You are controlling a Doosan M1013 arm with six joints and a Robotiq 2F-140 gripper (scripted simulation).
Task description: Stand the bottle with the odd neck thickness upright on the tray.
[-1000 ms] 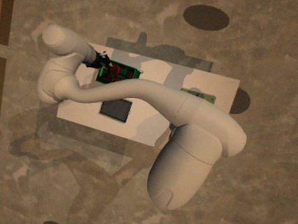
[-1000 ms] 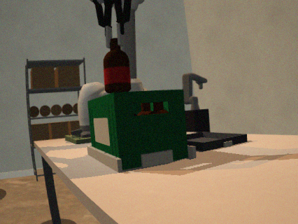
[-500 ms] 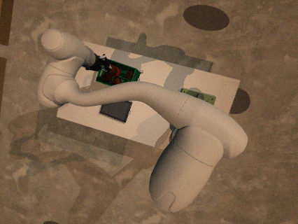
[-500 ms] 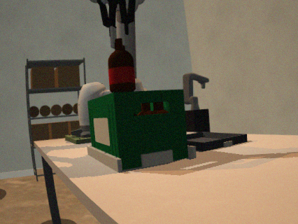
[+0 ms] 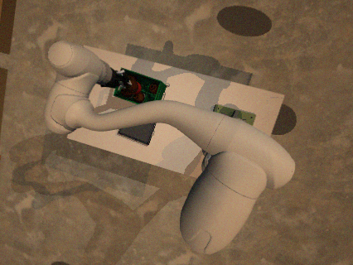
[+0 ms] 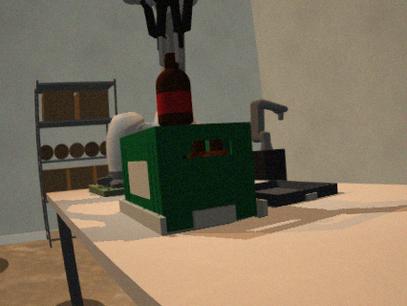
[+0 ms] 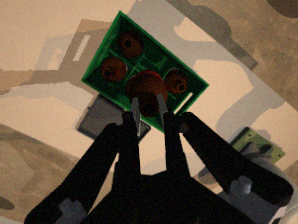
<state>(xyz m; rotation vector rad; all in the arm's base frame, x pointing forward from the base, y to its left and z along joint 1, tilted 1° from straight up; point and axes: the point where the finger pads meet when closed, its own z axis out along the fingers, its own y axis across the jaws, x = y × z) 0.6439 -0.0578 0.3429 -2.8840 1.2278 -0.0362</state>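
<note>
My gripper is now 90 mm above the brown bottle. Also, from my hand: green crate 270 mm below; dark tray 20 mm behind, 270 mm to the left, 340 mm below.
</note>
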